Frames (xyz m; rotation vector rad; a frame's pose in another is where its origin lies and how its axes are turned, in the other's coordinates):
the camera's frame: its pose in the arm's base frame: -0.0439 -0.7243 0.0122 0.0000 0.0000 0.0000
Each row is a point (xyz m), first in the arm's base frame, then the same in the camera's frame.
Working: the arm's base frame: its pose in the camera's frame: 0.0439 0.7243 -0.0122 0.0000 0.0000 0.0000

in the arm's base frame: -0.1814 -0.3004 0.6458
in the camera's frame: -0.1375 0.4239 0.6336
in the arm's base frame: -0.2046 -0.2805 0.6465
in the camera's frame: -0.1607 0.4438 0.6343
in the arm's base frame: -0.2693 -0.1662 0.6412
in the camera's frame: -0.2254 0.5581 0.6290
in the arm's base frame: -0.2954 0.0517 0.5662
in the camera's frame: -0.2515 0.7760 0.5540
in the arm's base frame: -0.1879 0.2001 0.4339
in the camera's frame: -0.1440 0.9244 0.4217
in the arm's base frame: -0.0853 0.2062 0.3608
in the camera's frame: -0.0414 0.9305 0.3486
